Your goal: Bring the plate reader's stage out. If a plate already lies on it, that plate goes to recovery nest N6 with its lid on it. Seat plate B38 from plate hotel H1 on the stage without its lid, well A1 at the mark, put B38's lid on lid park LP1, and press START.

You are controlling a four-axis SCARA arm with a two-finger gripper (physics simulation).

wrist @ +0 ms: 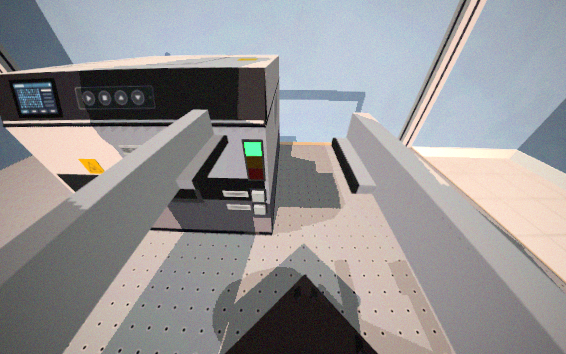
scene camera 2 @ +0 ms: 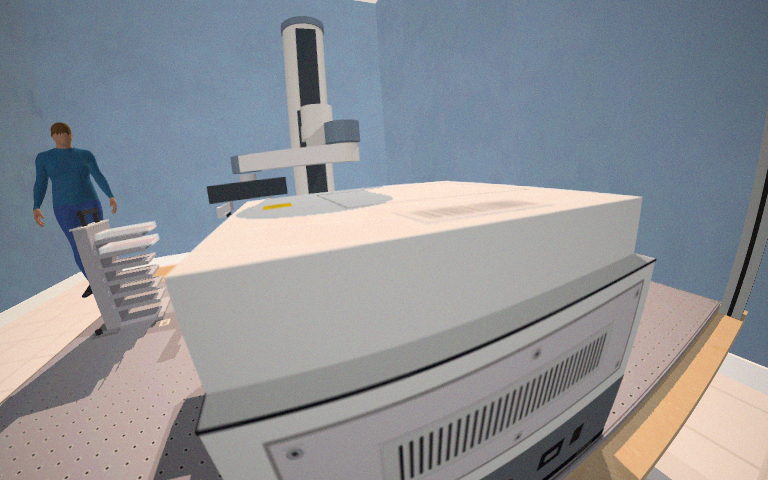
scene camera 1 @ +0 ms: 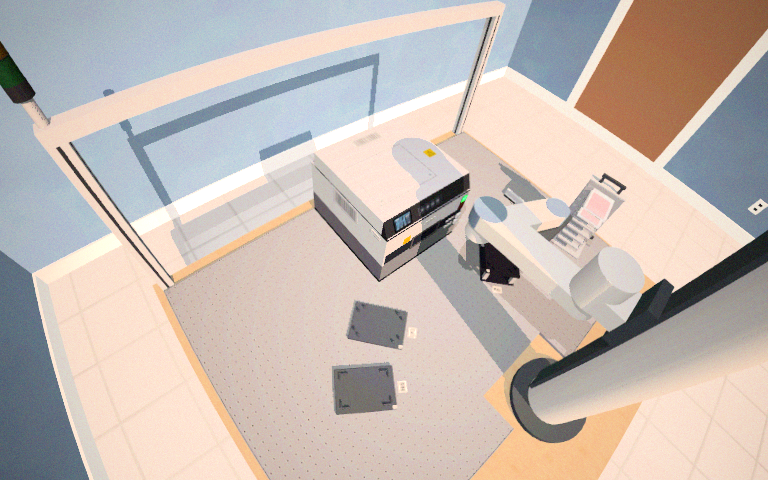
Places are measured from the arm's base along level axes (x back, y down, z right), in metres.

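Pixels of known places: gripper, fingertip midpoint: (wrist: 279, 127) (scene camera 1: 498, 196); arm's base, link origin: (scene camera 1: 547, 399).
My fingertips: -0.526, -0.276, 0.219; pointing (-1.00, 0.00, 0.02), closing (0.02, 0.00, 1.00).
Ahead of a thing's pixels: the offset from my fingertips to its top centre, as dx, dy, dz. "spot": to the spot under its first point.
The plate reader @(-0.274, -0.022, -0.190) (scene camera 1: 390, 181) (scene camera 2: 396, 243) (wrist: 165, 95) shows a green status light @(spot: -0.085, +0.063, -0.035) (wrist: 253, 148); no stage shows outside its front. Two small white buttons (wrist: 258, 196) (wrist: 259, 209) sit low at the front's right; their labels are unreadable. My gripper (wrist: 279, 127) is drawn in to its narrow setting, with a gap between the fingers and nothing held. It points past the reader's right front corner, its left finger overlapping the front in the wrist view. The plate hotel (scene camera 1: 616, 209) (scene camera 2: 93, 277) holds plates @(+0.233, +0.021, +0.338) (scene camera 1: 596, 207) (scene camera 2: 125, 230) on upper shelves; B38 cannot be identified.
Two grey nests @(spot: +0.022, +0.253, -0.465) (scene camera 1: 378, 324) @(spot: +0.142, +0.251, -0.616) (scene camera 1: 364, 388) lie before the reader, and a black one @(+0.108, +0.193, +0.014) (scene camera 1: 499, 266) (wrist: 305, 320) lies below the arm; their cards are unreadable. The arm column (scene camera 1: 640, 362) (scene camera 2: 288, 84) stands near the deck edge. A person (scene camera 2: 67, 175) stands behind the hotel.
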